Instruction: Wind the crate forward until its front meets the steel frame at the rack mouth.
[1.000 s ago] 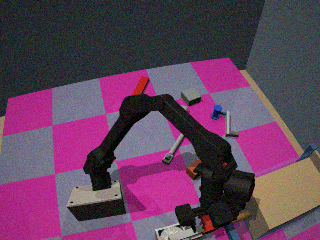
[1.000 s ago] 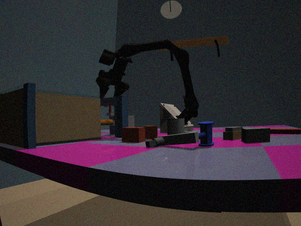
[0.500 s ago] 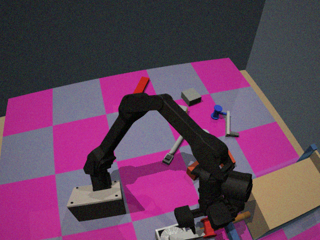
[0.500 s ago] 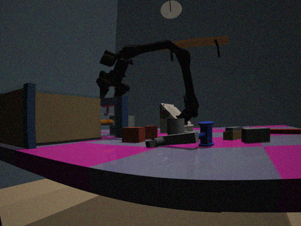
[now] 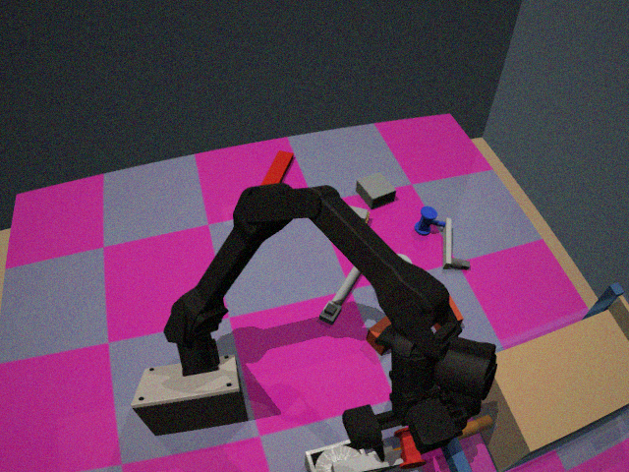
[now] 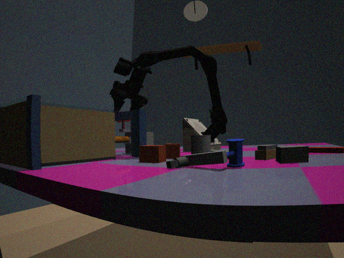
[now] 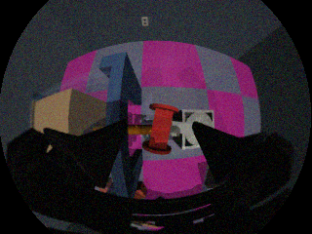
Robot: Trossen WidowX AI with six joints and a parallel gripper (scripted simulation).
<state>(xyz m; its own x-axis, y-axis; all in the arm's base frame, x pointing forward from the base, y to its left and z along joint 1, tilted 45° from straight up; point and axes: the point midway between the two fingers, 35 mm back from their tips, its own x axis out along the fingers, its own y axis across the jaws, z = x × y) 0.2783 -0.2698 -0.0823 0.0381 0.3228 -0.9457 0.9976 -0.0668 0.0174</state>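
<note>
Now: the red knob 20 mm below my gripper tip and 10 mm to the left of it. Also, from my gripper tip: winch handle with red hub (50 mm below, 40 mm behind, 10 mm to the left); then winch (120 mm below, 110 mm behind, 10 mm to the left); then blue steel frame (60 mm ahead, 50 mm below, 20 mm to the left).
</note>
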